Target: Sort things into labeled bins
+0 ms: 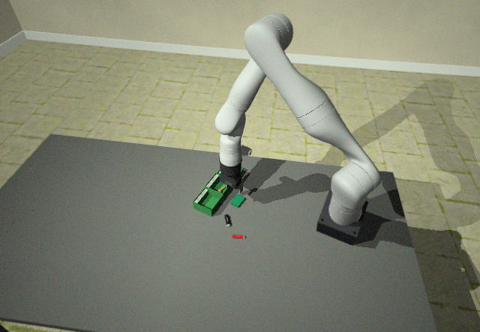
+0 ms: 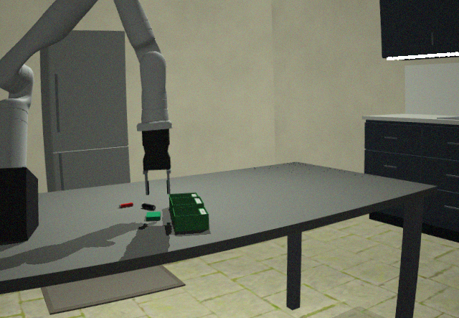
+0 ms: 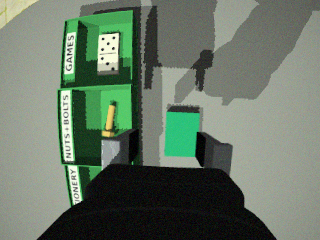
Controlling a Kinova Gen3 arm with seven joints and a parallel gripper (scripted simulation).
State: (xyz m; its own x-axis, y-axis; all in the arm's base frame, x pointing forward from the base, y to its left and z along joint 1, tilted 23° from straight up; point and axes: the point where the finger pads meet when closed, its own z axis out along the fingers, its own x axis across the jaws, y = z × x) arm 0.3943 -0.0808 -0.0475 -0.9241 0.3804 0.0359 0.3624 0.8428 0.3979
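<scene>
My gripper is now 2 cm past the green block, 1 cm to the right of it and 8 cm above it. Also, from my hand: green three-compartment bin (7 cm ahead, 4 cm to the right, 6 cm below); then black battery (11 cm to the left, 8 cm below); then brass bolt (6 cm ahead, 3 cm to the right, 7 cm below).
</scene>
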